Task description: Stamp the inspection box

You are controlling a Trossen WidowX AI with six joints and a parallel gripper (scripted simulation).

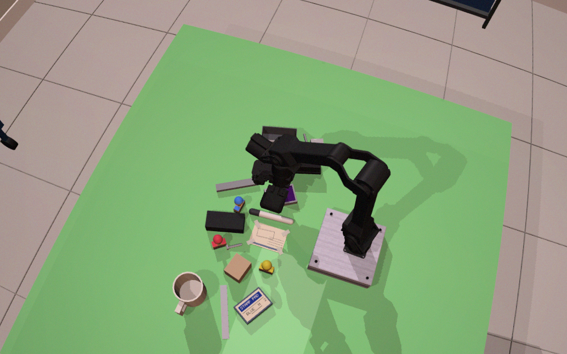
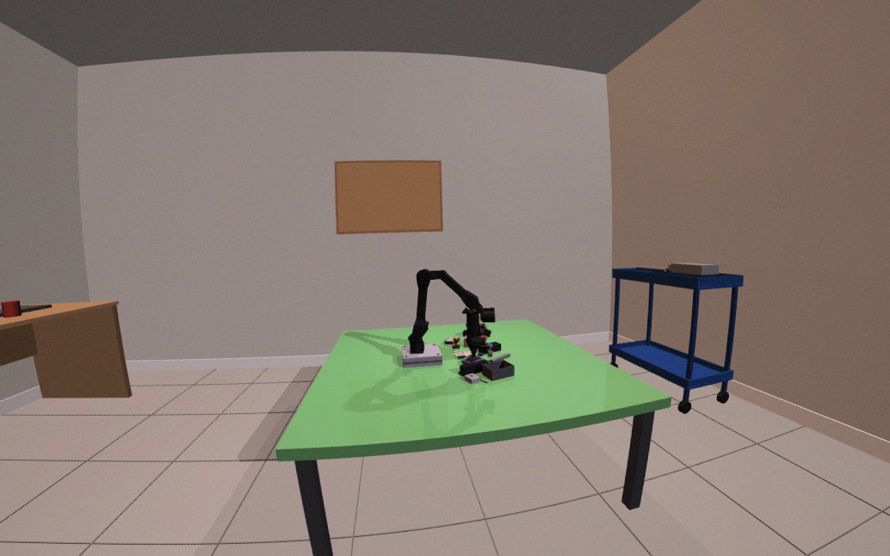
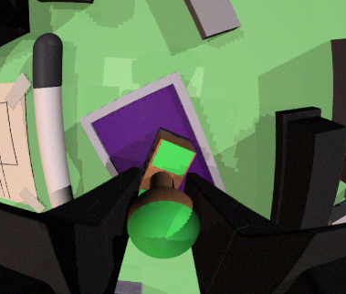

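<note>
The purple ink pad lies 30 mm below my gripper tip. The rest, counted from my gripper tip: long black block: 110 mm to the right, 20 mm below, 20 mm behind; green-knobbed PASS stamp: right at my gripper tip; marker: 70 mm to the left, 30 mm below, 20 mm ahead.
</note>
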